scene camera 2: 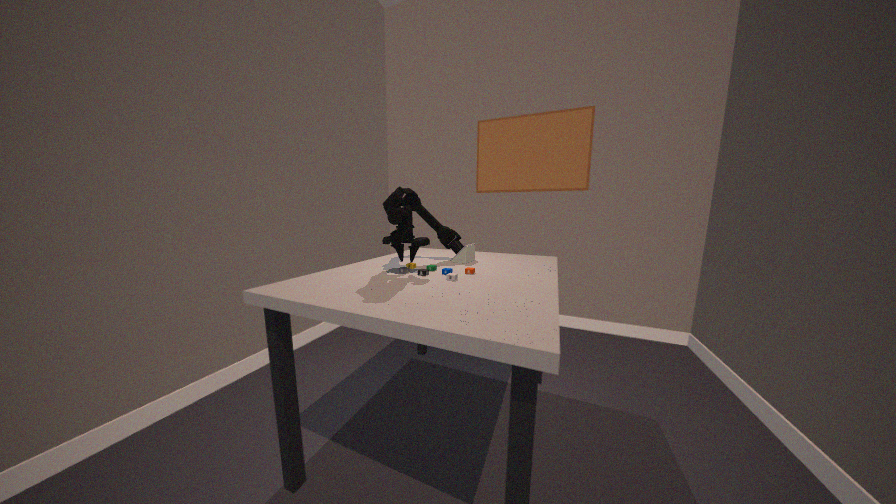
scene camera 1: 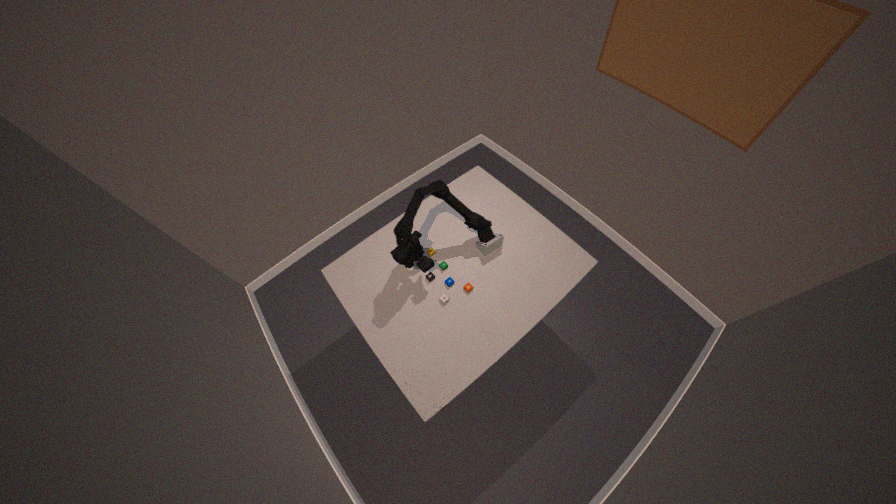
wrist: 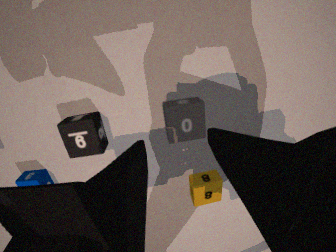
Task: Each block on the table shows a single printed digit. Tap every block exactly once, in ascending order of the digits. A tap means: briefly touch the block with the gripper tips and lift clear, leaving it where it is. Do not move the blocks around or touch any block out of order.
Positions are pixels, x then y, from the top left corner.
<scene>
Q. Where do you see a grey block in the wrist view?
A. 184,118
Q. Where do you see a black block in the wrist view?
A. At 83,134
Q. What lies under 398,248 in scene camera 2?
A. My gripper.
</scene>
